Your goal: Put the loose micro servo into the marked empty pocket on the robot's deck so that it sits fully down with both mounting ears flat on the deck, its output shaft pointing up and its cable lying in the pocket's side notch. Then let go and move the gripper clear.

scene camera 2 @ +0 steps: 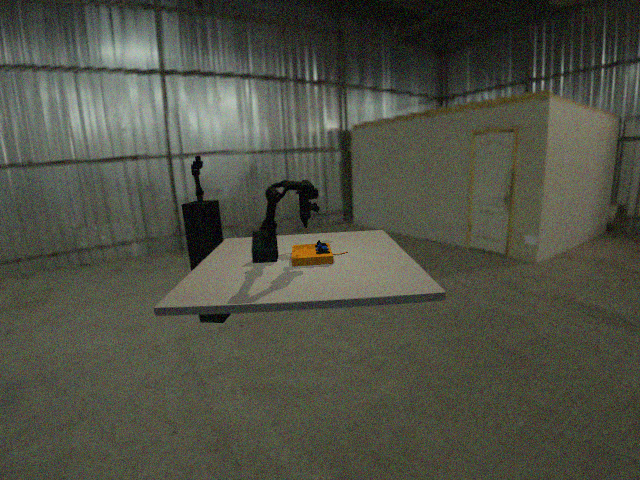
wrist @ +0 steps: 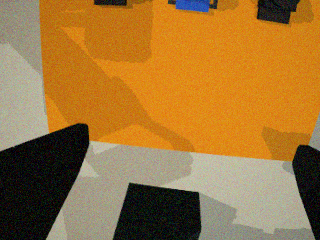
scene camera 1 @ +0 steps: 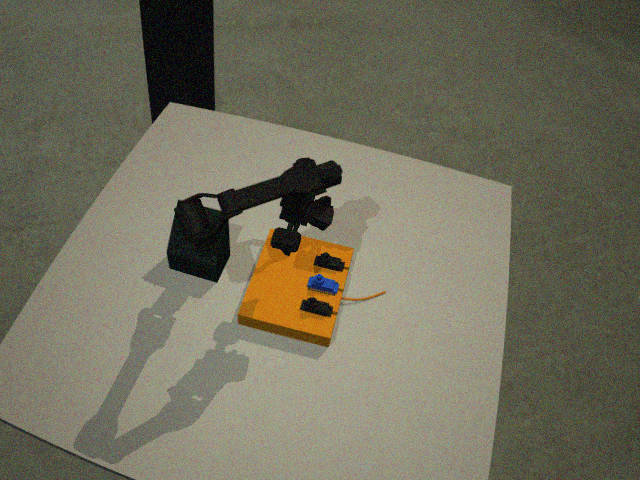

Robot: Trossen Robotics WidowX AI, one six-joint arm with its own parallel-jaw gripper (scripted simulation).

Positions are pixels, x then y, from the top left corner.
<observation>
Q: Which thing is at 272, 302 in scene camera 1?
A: An orange deck.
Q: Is my gripper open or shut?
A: Open.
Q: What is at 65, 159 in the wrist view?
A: My gripper.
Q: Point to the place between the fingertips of my gripper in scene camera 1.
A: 292, 240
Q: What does my gripper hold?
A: Nothing.
</observation>
